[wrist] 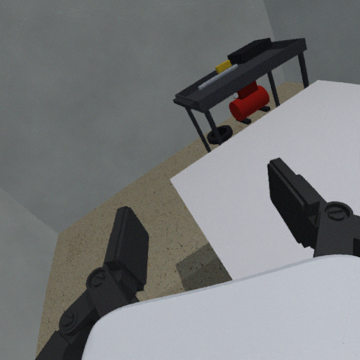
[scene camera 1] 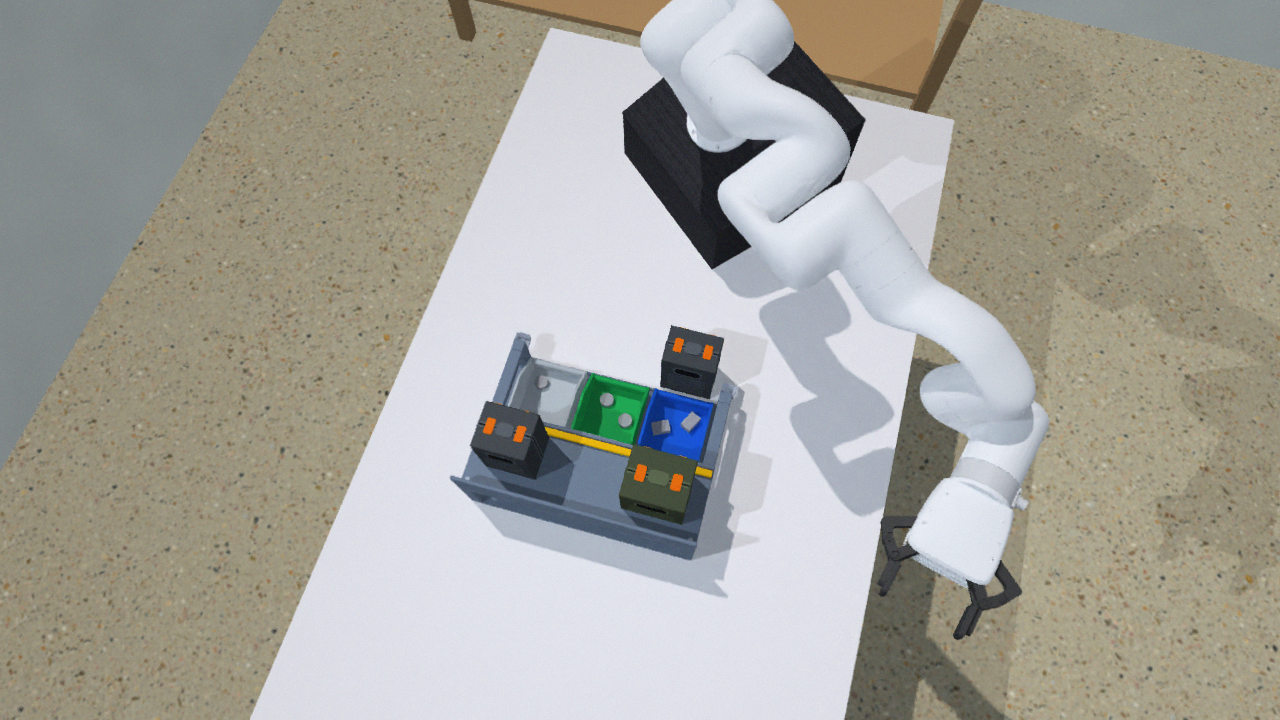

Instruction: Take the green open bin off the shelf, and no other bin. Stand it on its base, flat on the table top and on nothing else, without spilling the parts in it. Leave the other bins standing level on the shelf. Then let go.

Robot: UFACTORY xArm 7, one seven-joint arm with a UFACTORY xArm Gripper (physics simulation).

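Places are measured from the arm's base along level axes (x ahead, y left, z up), in centimetres.
Where they show: gripper, fingertip midpoint: (scene camera 1: pixel 919 615).
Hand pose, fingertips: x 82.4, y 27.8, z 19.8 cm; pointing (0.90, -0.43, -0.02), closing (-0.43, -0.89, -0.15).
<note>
Things, the pixels of their top centre, and the offset from my fingertips. "pt": a spot on its surface instead. Level surfaces: height alone.
- green open bin, middle of its top: (scene camera 1: pixel 605 419) dz -29.3, dx -27.7, dy -41.4 cm
- blue-grey shelf, surface spot: (scene camera 1: pixel 581 483) pt dz -27.2, dx -16.3, dy -43.6 cm
- light grey bin, middle of its top: (scene camera 1: pixel 541 401) dz -29.3, dx -29.4, dy -52.5 cm
- blue bin, middle of its top: (scene camera 1: pixel 672 435) dz -29.3, dx -26.2, dy -30.3 cm
- white table, its level: dz -37.4 cm
- yellow strip, middle of its top: (scene camera 1: pixel 596 443) dz -26.2, dx -22.7, dy -42.1 cm
- olive case, middle of its top: (scene camera 1: pixel 658 477) dz -17.7, dx -16.4, dy -31.6 cm
The green open bin (scene camera 1: pixel 595 420) stands in the middle of a row of three on the blue-grey shelf (scene camera 1: pixel 581 483), with two small grey parts in it. A light grey bin (scene camera 1: pixel 560 394) with a part is on its left and a blue bin (scene camera 1: pixel 675 440) with two parts is on its right, both close beside it. The bins look level. My gripper (scene camera 1: pixel 922 611) (wrist: pixel 201 200) is open and empty, out past the right edge of the white table (scene camera 1: pixel 402 582) (wrist: pixel 320 130), far from the bins. The bins do not show in the wrist view.
A yellow strip (scene camera 1: pixel 586 440) runs along the bins' near side. A dark case (scene camera 1: pixel 507 440) and an olive case (scene camera 1: pixel 657 485) stand at the shelf's near side. Another dark case (scene camera 1: pixel 691 365) stands behind the blue bin. A dark workbench (wrist: pixel 240 72) is in the background.
</note>
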